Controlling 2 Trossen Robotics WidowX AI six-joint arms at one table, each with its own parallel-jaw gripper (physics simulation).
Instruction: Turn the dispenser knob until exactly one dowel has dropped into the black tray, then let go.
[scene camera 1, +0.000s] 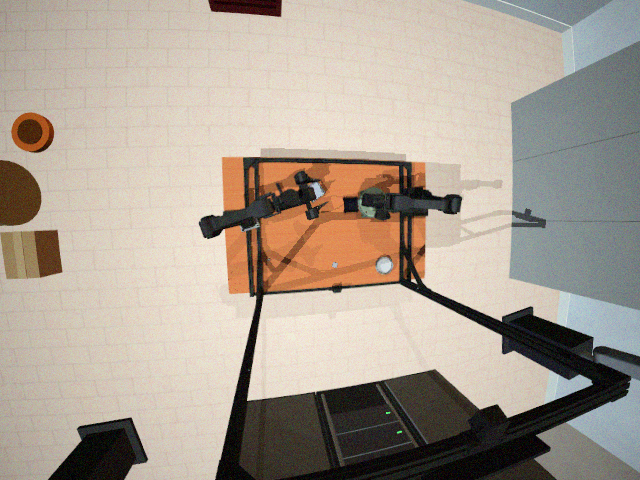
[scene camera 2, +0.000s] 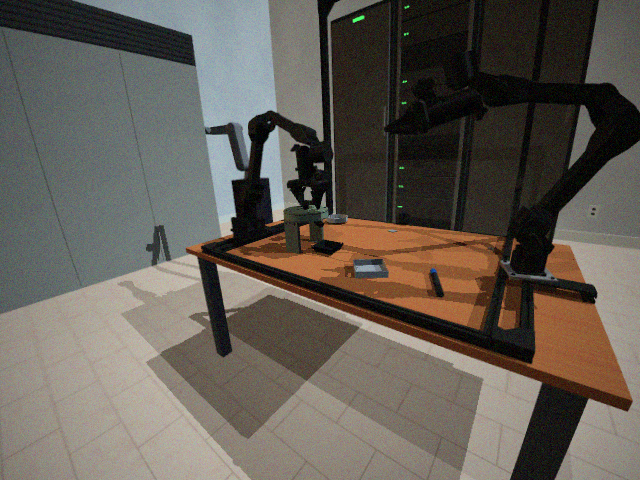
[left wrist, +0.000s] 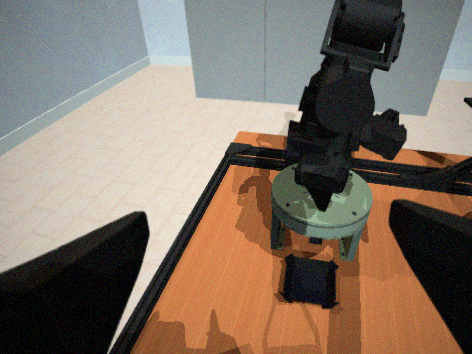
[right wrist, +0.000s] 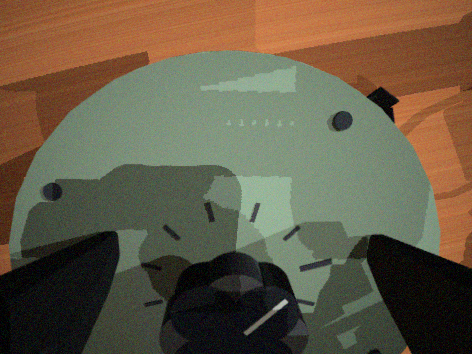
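Where they show: left gripper, between the fingertips: (scene camera 1: 324, 191) (scene camera 2: 386, 131) (left wrist: 267, 217); right gripper, between the fingertips: (scene camera 2: 310, 208) (left wrist: 330, 193) (right wrist: 245, 246); left arm's base, origin of its link: (scene camera 1: 247, 220) (scene camera 2: 527, 269); right arm's base, origin of its link: (scene camera 1: 415, 195) (scene camera 2: 248, 218) (left wrist: 307, 133).
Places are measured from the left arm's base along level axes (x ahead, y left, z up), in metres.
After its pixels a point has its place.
The green round dispenser (scene camera 1: 366, 210) @(x 0.608, y -0.136, z 0.114 m) (scene camera 2: 292, 212) @(x 0.681, y -0.041, z 0.113 m) (left wrist: 290, 192) @(x 0.655, y -0.057, z 0.113 m) (right wrist: 150, 125) @(x 0.658, y -0.171, z 0.113 m) stands on legs at the table's end. Its dark lobed knob (right wrist: 232, 312) @(x 0.658, y -0.117, z 0.142 m) carries a white line pointing up and right in the right wrist view, towards the dial's marks. My right gripper (scene camera 2: 308, 205) @(x 0.650, y -0.120, z 0.114 m) (right wrist: 245, 246) @(x 0.650, y -0.120, z 0.114 m) is open above the dispenser, one finger each side of the knob, with gaps. The black tray (scene camera 1: 349, 204) @(x 0.574, y -0.083, z -0.029 m) (scene camera 2: 328, 246) @(x 0.584, y -0.120, z -0.028 m) (left wrist: 310, 280) @(x 0.586, y -0.092, z -0.030 m) lies beside the dispenser; no dowel shows in it in the left wrist view. My left gripper (scene camera 2: 395, 127) @(x 0.363, y 0.008, z 0.348 m) (left wrist: 267, 217) @(x 0.363, y 0.008, z 0.348 m) is open and empty, high above the table.
A grey tray (scene camera 2: 370, 275) @(x 0.385, y 0.091, z -0.024 m) and a black pen-like stick with a blue end (scene camera 2: 437, 284) @(x 0.216, y 0.113, z -0.016 m) lie on the table (scene camera 2: 413, 248) @(x 0.287, y -0.186, z -0.032 m). A round pale dish (scene camera 1: 384, 265) @(x 0.680, y -0.503, z -0.022 m) (scene camera 2: 337, 219) @(x 0.655, y -0.449, z -0.004 m) and a small grey piece (scene camera 1: 334, 265) @(x 0.382, y -0.397, z -0.029 m) (scene camera 2: 392, 230) @(x 0.385, y -0.396, z -0.029 m) lie farther off. Black rails (left wrist: 192, 220) @(x 0.724, y 0.129, z -0.013 m) edge the table.
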